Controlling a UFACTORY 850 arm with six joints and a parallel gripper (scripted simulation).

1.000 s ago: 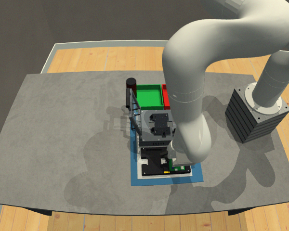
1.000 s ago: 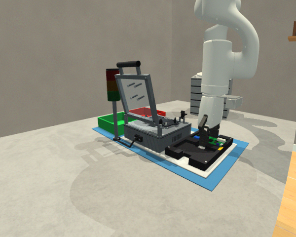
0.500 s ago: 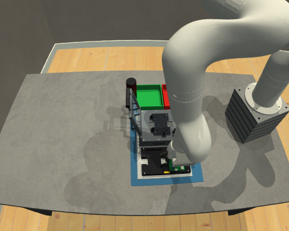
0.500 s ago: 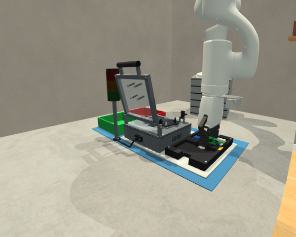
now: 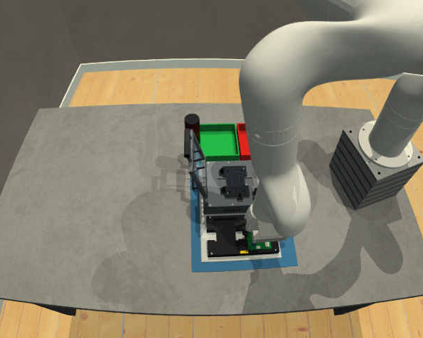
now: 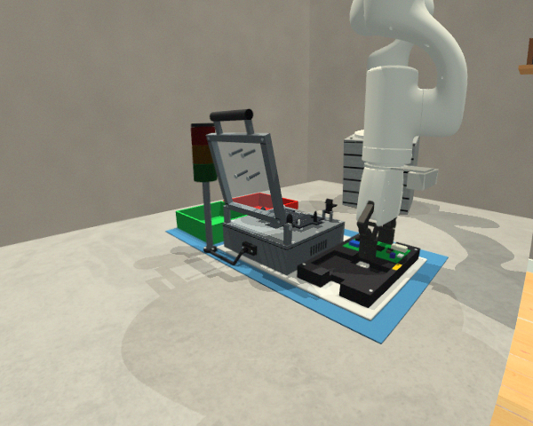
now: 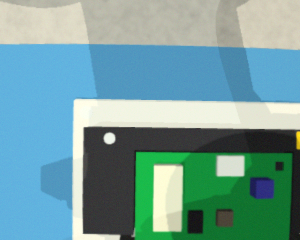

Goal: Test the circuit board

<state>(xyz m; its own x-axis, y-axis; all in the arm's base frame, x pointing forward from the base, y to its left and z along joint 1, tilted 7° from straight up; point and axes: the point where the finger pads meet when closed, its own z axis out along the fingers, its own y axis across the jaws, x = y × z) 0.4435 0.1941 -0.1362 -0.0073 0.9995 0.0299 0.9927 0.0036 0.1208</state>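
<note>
Right now the black latch block is 110 mm to the right of my hand and 60 mm above it. From my hand the other things lie so: tester bed: 160 mm to the right, 70 mm ahead, 40 mm above; tester lid: 190 mm ahead, 170 mm to the right, 150 mm above; green circuit board: right at my hand.
</note>
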